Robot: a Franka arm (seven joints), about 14 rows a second.
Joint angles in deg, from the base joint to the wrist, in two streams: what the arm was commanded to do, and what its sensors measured. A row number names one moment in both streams.
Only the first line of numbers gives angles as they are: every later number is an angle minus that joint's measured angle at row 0.
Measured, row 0:
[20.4, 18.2, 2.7, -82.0, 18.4, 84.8, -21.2]
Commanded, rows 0 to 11:
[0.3, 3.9, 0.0, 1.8, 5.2, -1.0, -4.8]
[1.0, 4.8, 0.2, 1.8, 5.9, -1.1, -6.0]
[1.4, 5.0, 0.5, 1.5, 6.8, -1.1, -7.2]
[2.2, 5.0, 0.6, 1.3, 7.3, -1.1, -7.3]
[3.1, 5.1, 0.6, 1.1, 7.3, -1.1, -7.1]
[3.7, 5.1, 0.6, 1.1, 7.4, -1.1, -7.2]
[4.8, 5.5, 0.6, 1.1, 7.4, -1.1, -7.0]
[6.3, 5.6, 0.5, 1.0, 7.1, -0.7, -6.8]
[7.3, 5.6, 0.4, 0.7, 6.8, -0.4, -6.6]
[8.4, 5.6, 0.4, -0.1, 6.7, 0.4, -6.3]
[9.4, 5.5, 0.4, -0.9, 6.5, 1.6, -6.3]
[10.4, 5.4, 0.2, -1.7, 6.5, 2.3, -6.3]
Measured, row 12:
[8.6, 5.2, 0.9, -0.7, 6.0, 0.8, -6.0]
